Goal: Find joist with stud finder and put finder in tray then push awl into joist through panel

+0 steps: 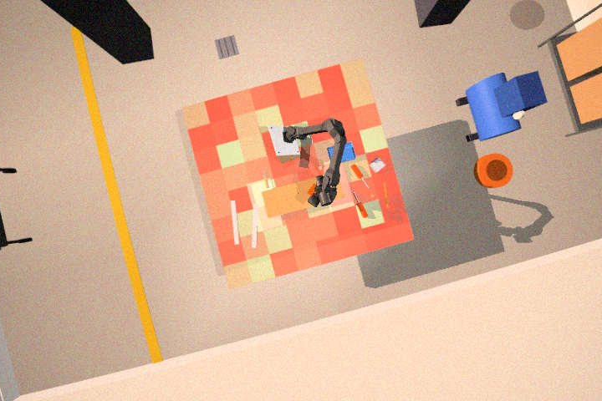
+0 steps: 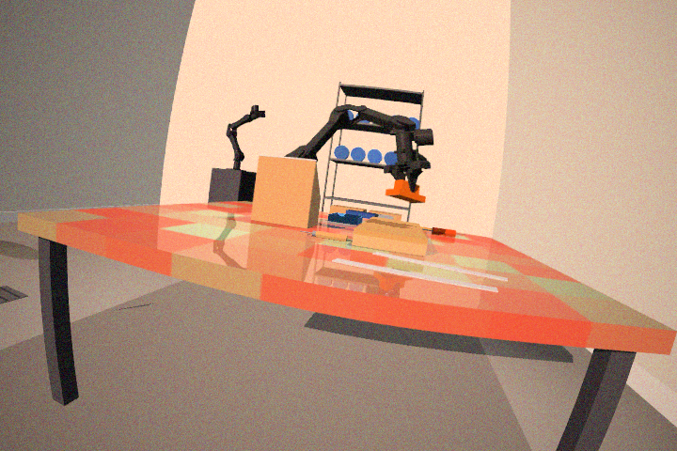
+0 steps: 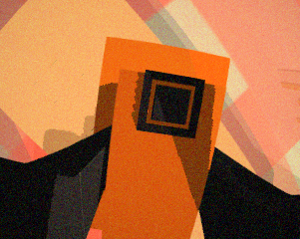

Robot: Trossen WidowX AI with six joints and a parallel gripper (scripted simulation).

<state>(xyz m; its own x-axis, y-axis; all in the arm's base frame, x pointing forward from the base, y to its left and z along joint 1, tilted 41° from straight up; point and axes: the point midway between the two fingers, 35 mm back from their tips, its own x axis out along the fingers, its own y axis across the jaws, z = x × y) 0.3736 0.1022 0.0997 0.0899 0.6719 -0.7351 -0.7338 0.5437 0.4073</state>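
My gripper tip is 260 mm past the blue tray, 200 mm to the right of it and 130 mm above it. The rest, counted from my gripper tip: orange stud finder 20 mm above, 10 mm to the left; then grey block 420 mm to the left, 140 mm behind, 130 mm below; then awl 340 mm to the right, 180 mm behind, 140 mm below.
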